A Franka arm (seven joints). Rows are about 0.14 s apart.
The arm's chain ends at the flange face. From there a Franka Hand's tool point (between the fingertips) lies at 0.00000 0.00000 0.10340 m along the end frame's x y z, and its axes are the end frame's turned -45 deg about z.
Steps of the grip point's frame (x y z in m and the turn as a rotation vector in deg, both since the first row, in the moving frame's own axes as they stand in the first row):
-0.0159, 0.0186, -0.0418, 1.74, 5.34, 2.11
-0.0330, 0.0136, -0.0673, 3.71, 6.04, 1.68
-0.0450, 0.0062, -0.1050, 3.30, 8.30, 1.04
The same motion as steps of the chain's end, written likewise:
-0.0028, 0.0333, -0.0413, 5.01, 2.55, 2.11
-0.0169, 0.0453, -0.0665, 6.89, 1.65, 1.68
-0.0339, 0.0509, -0.1037, 8.20, 3.54, 1.04

